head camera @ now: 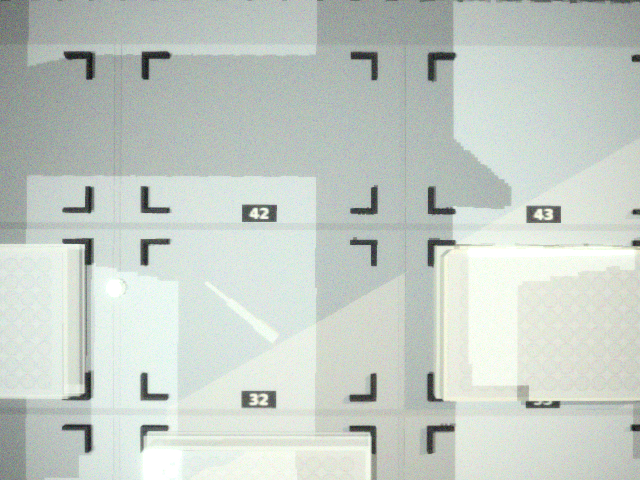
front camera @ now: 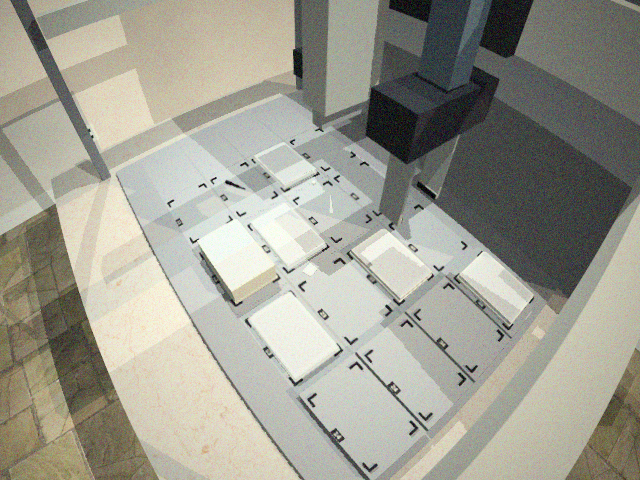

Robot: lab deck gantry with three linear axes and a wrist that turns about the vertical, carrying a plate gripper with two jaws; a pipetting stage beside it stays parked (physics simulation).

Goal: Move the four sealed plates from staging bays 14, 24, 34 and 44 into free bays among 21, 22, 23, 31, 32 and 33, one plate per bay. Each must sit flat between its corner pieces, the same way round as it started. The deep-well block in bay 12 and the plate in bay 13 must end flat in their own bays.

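Where they show: gripper, fingertip midpoint: (front camera: 409,203); robot's base, origin of the base link: (front camera: 169,203).
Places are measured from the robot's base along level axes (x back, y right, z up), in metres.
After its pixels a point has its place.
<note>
Sealed plates lie in bay 31 (front camera: 285,164) {z 0.014, x -0.074, y -0.254 m} (head camera: 31,320) {z 0.014, x -0.107, y -0.259 m}, bay 22 (front camera: 289,235) {z 0.014, x -0.238, y -0.149 m} (head camera: 258,462) {z 0.014, x -0.230, y -0.182 m}, bay 33 (front camera: 391,264) {z 0.014, x -0.397, y -0.251 m} (head camera: 568,335) {z 0.014, x -0.398, y -0.251 m} and bay 44 (front camera: 495,286) {z 0.029, x -0.555, y -0.357 m}. They look flat. The white plate (front camera: 293,335) {z 0.014, x -0.397, y -0.041 m} lies in bay 13. The tall cream deep-well block (front camera: 235,258) {z 0.042, x -0.241, y -0.039 m} sits in bay 12. Bays 14 (front camera: 361,413) {z 0.015, x -0.553, y -0.043 m}, 24 (front camera: 405,379) {z 0.014, x -0.557, y -0.126 m}, 34 (front camera: 454,325) {z 0.014, x -0.549, y -0.250 m} and 23 (front camera: 343,304) {z 0.000, x -0.398, y -0.141 m} hold no plate. My gripper (front camera: 415,212) {z 0.160, x -0.392, y -0.257 m} is open, its jaws wide apart with no plate between them, behind the bay 33 plate. The jaws do not show in the head view.
A white tapered stick (front camera: 331,204) {z 0.005, x -0.220, y -0.263 m} (head camera: 242,312) {z 0.005, x -0.219, y -0.262 m} lies in bay 32. A small round white piece (front camera: 313,181) {z 0.005, x -0.146, y -0.275 m} (head camera: 115,287) {z 0.004, x -0.147, y -0.276 m} lies between bays 31 and 32. A dark pen-like stick (front camera: 235,184) {z 0.005, x -0.050, y -0.140 m} lies in bay 21. A white square (front camera: 310,268) {z 0.001, x -0.310, y -0.141 m} lies near bays 22 and 23.
</note>
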